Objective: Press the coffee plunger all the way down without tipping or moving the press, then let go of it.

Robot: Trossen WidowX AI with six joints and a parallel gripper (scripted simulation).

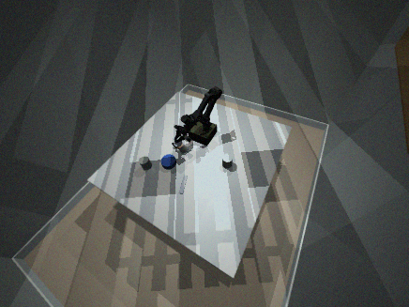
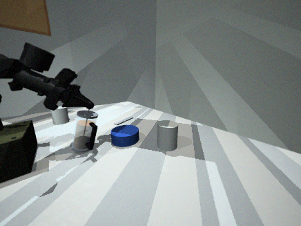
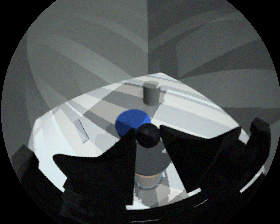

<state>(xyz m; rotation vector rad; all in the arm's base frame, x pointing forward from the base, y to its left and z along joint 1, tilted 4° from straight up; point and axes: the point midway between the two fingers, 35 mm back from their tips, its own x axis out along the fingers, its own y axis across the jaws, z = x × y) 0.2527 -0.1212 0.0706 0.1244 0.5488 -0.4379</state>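
The coffee press is 2 cm behind my gripper tip and 9 cm below it. Also, from my gripper tip: blue disc (12 cm ahead, 3 cm to the right, 15 cm below).
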